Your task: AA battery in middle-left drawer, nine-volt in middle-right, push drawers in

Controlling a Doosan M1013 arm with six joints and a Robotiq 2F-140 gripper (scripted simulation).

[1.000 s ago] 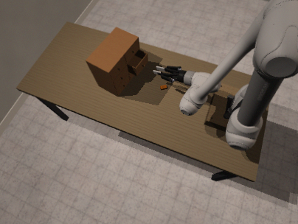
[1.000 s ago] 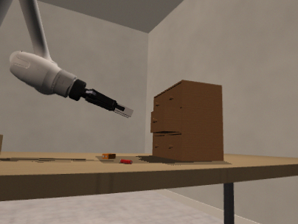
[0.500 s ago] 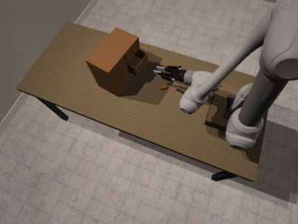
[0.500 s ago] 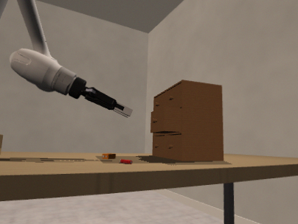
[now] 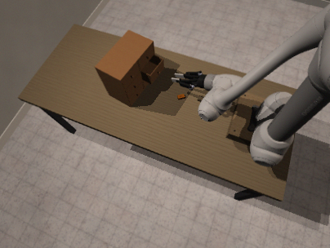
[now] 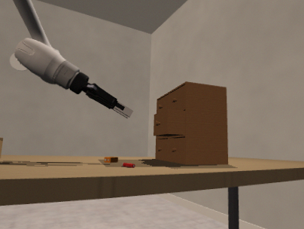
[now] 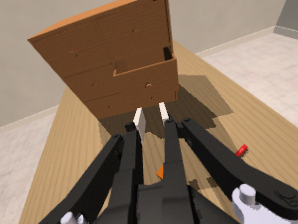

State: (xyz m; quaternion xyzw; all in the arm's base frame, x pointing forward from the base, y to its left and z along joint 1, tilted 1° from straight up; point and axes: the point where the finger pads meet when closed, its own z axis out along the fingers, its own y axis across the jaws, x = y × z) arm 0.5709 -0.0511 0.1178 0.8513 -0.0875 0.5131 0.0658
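My gripper is now 40 mm past the orange nine-volt battery, 10 mm to the right of it and 180 mm above it. From my hand the other things lie so: AA battery 300 mm ahead, 70 mm to the left, 70 mm below.
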